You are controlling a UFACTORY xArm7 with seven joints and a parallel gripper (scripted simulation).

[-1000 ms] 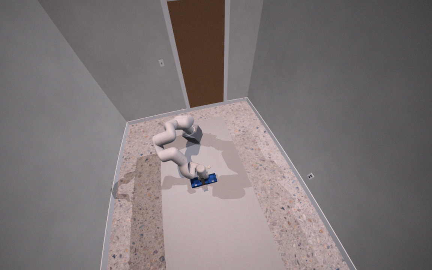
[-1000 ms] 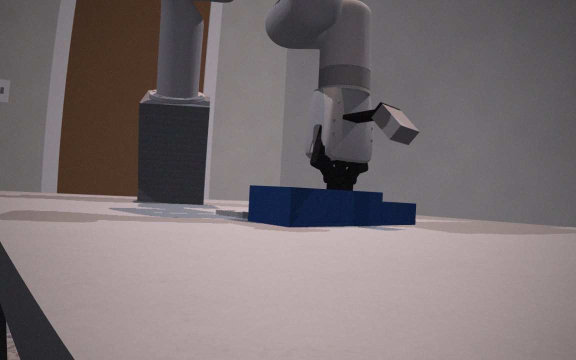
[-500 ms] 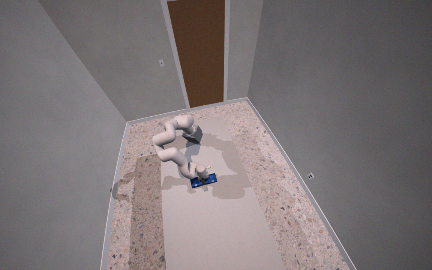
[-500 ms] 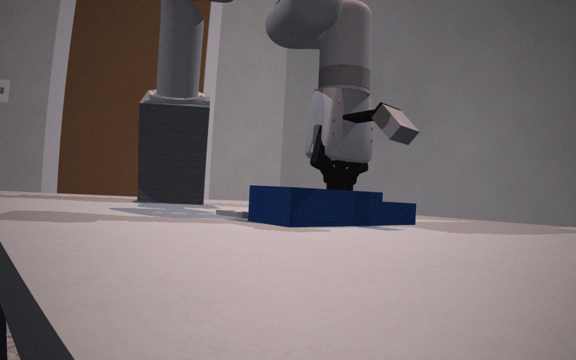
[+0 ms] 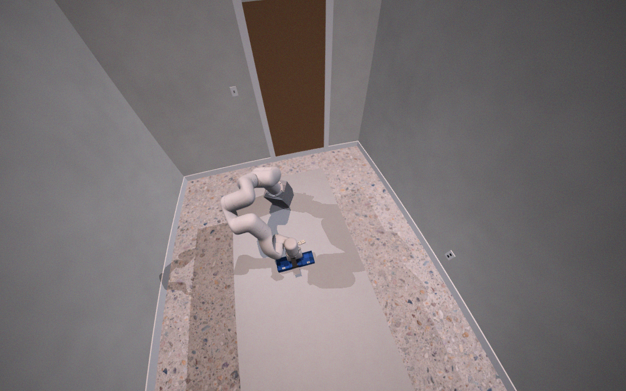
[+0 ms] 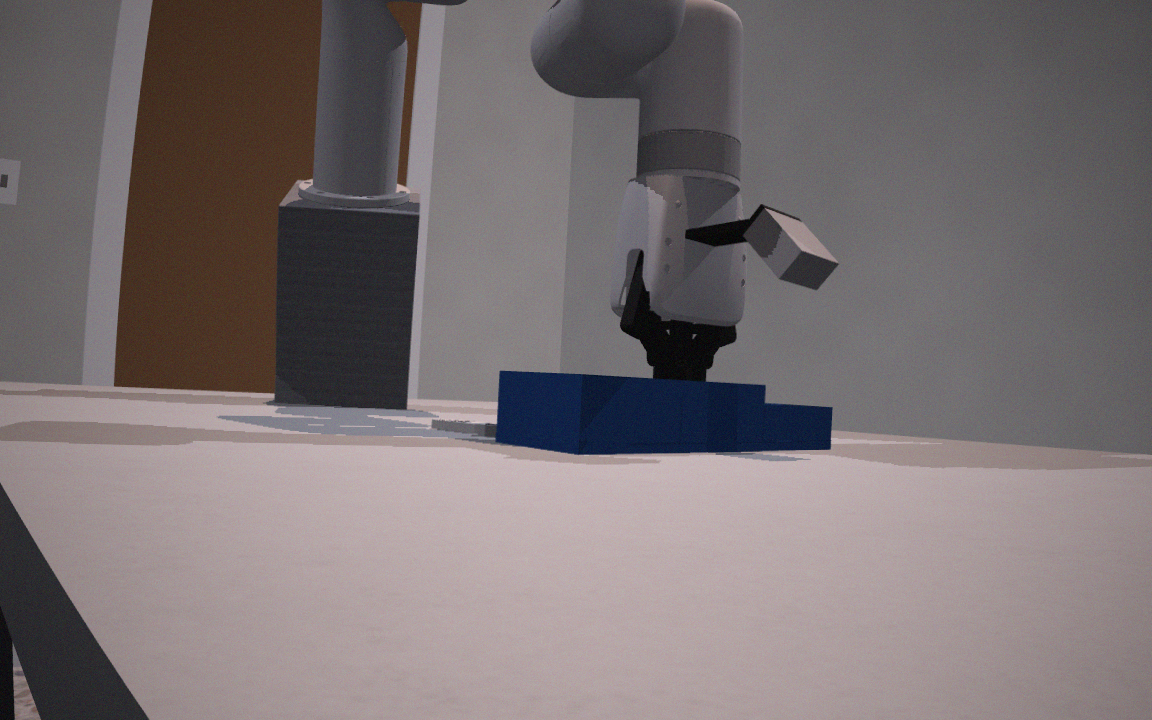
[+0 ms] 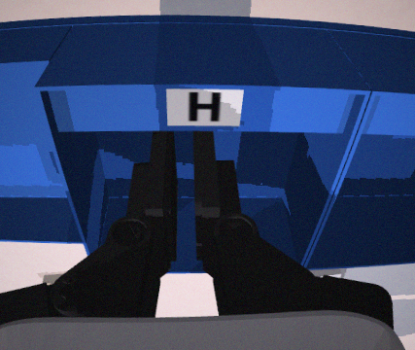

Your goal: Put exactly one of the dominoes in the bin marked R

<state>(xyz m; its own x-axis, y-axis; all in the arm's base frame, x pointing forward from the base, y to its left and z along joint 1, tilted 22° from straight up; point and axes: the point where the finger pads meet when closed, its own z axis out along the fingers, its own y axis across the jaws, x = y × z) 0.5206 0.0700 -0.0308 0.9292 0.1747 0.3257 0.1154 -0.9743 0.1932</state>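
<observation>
The blue bin lies 10 mm below my hand and 10 mm ahead of it. From my hand the other things lie so: white domino 130 mm behind, 50 mm to the left, 30 mm below; then grey hex nut 110 mm to the right, 70 mm behind, 30 mm below.
</observation>
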